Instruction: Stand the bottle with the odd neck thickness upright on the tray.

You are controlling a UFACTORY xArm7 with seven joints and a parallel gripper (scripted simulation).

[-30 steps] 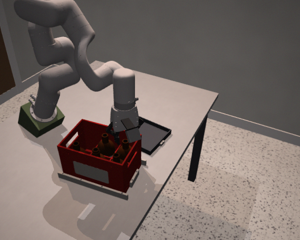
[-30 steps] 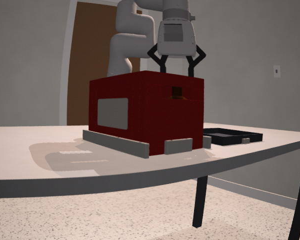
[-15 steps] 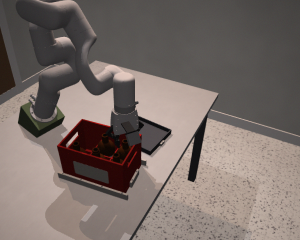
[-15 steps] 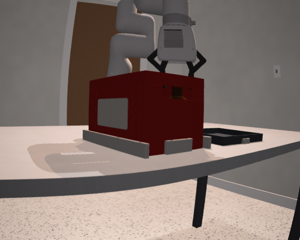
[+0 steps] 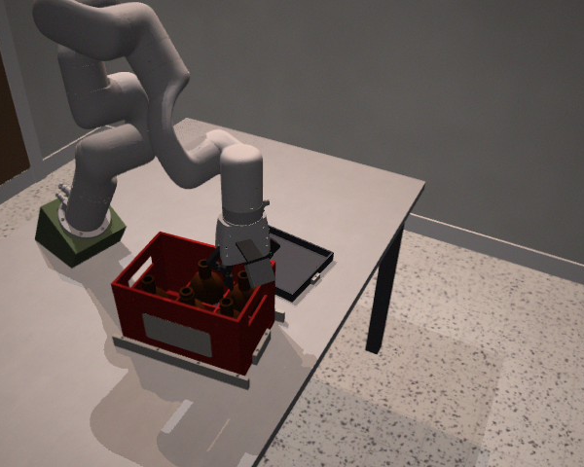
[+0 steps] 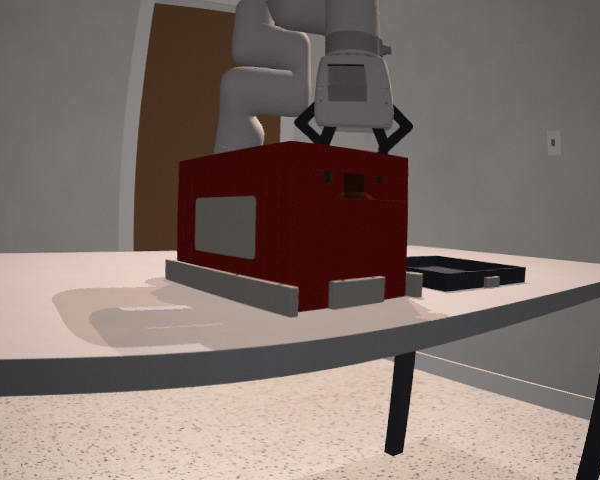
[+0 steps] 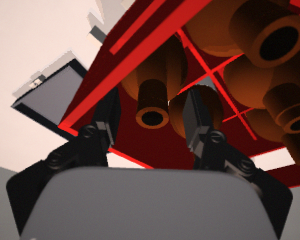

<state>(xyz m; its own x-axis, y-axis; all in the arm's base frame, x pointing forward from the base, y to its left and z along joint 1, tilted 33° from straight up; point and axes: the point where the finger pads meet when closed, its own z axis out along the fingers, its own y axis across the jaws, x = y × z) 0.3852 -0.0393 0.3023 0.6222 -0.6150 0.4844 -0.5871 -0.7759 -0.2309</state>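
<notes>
The red crate lies 9 cm behind my hand, 7 cm below it and 5 cm to the right of it. From my hand the other things lie so: black tray 24 cm to the left, 15 cm below, 4 cm behind.
</notes>
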